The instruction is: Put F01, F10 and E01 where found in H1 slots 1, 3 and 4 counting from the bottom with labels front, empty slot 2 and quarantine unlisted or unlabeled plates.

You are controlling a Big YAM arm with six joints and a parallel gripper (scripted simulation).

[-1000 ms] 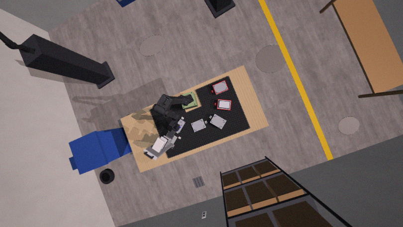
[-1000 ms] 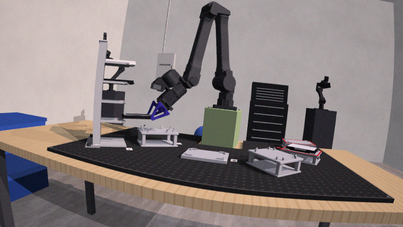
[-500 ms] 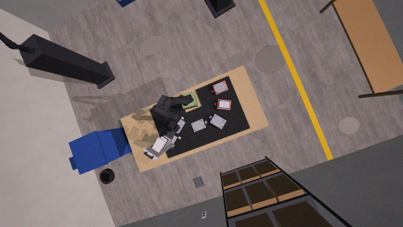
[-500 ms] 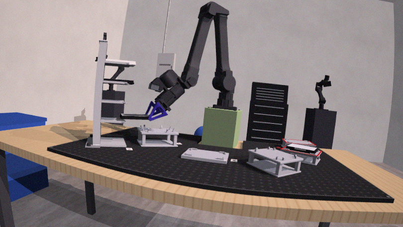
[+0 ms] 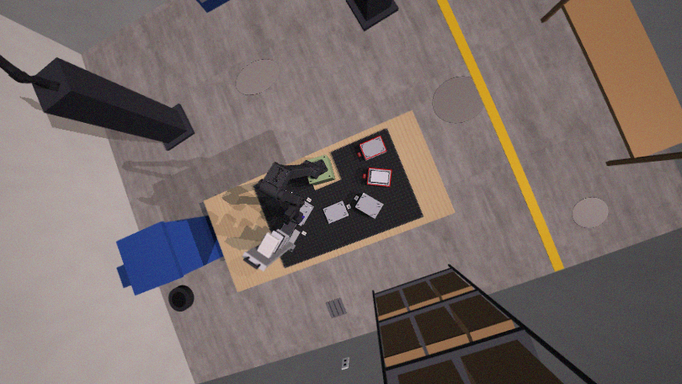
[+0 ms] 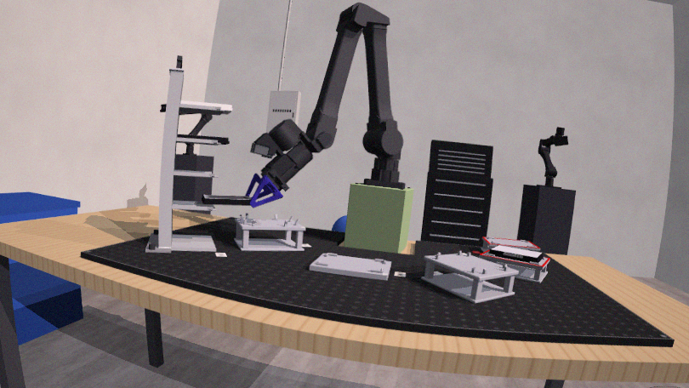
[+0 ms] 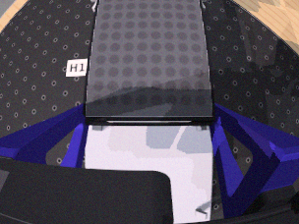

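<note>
My hand is 6 cm above the regrip nest RG, 5 cm to the right of it and 3 cm past it. Also, from my hand: hotel base (14 cm to the right, 11 cm below, 8 cm ahead); RG label (14 cm to the left, 11 cm below, 8 cm behind); H1 tag (13 cm ahead, 11 cm below, 2 cm to the right).
</note>
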